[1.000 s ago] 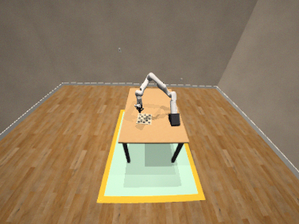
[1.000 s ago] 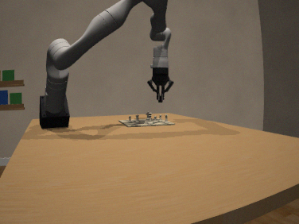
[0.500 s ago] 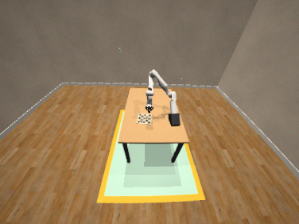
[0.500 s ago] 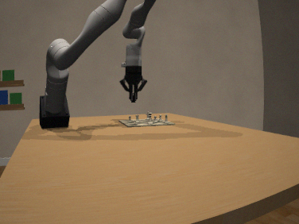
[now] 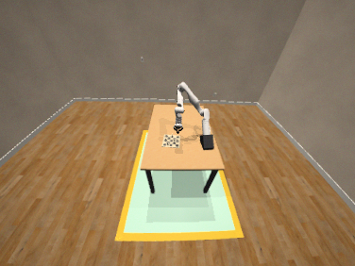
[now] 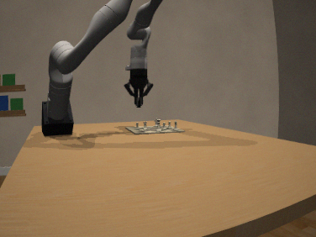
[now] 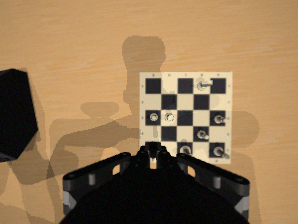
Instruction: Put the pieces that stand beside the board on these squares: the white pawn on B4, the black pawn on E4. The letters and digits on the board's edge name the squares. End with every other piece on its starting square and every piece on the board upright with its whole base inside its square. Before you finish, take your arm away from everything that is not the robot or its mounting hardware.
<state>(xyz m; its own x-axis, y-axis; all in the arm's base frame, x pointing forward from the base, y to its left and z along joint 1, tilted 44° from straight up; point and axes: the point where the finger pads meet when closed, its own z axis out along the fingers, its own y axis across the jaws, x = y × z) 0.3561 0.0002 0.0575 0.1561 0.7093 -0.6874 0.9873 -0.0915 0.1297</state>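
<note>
My gripper is now 13 cm above the chessboard, 8 cm short of it and 3 cm to the right of it. From my hand the other things lie so: black pawn: 1 cm below.
</note>
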